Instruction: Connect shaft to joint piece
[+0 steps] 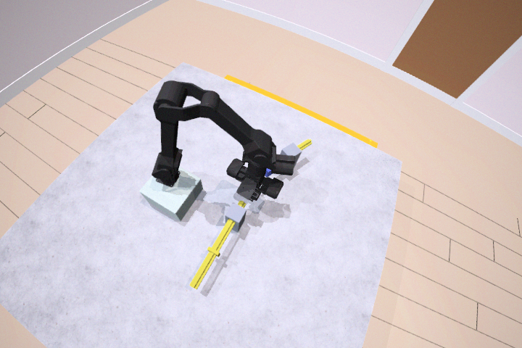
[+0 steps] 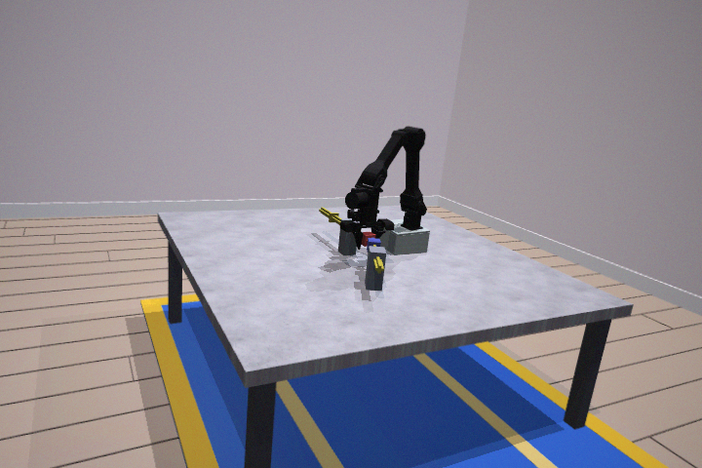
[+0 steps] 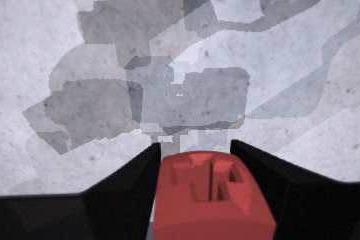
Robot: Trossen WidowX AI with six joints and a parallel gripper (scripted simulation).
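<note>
The red joint piece is 2 cm to the left of my gripper tip and 4 cm above it.
</note>
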